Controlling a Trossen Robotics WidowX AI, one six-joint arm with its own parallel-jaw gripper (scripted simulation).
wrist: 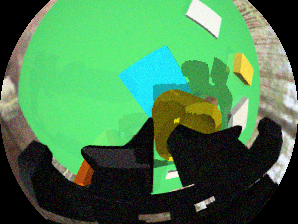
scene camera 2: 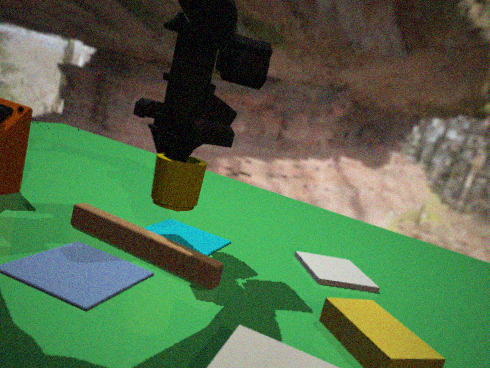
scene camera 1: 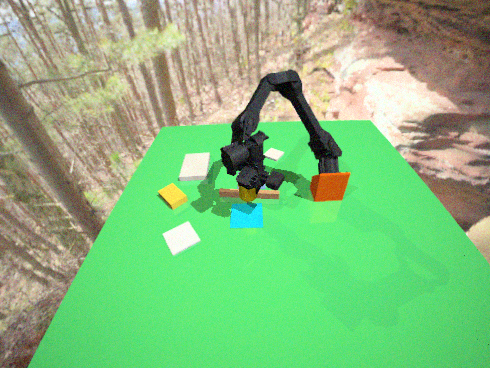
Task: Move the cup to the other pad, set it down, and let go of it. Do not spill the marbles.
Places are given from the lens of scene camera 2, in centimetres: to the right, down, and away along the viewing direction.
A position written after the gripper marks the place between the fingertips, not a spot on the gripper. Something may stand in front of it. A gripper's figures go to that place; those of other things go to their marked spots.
gripper (scene camera 2: 168,178): -11, -1, 64
yellow cup (scene camera 2: 177,185): -9, 0, 59
cyan pad (scene camera 2: 206,243): -6, 9, 67
brown wooden bar (scene camera 2: 206,271): -5, 11, 53
The marked spots on the yellow cup and the cyan pad are 12 cm apart.
